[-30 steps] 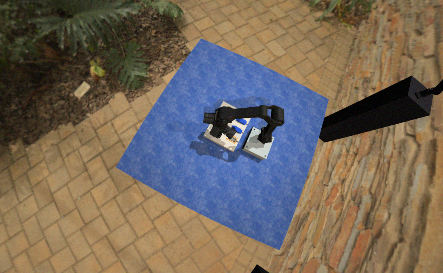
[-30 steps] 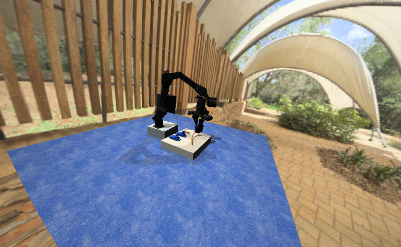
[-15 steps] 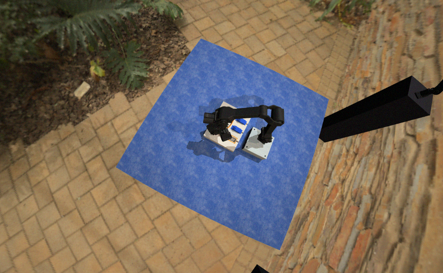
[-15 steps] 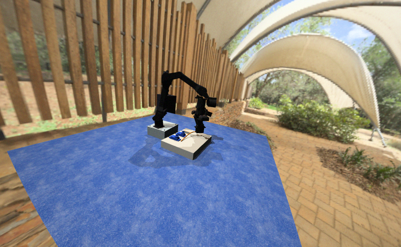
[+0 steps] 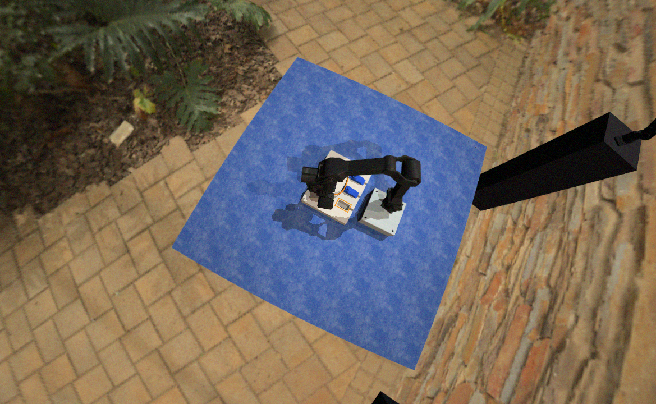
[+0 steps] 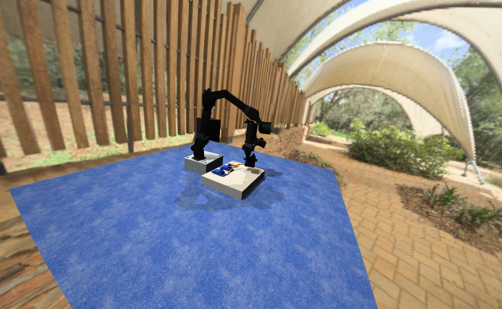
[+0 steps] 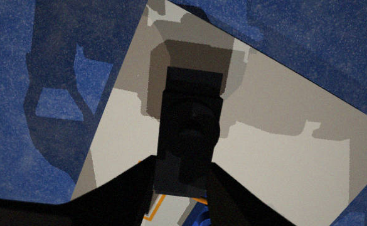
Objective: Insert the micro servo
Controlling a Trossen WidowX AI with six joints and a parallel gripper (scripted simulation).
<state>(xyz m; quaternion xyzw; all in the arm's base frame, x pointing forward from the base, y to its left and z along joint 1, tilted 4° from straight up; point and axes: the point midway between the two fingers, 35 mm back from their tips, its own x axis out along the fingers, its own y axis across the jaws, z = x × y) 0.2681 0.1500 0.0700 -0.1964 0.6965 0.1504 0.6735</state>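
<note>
The pale deck is 10 cm below my gripper tip, 7 cm to the right of it and 3 cm ahead of it.
</note>
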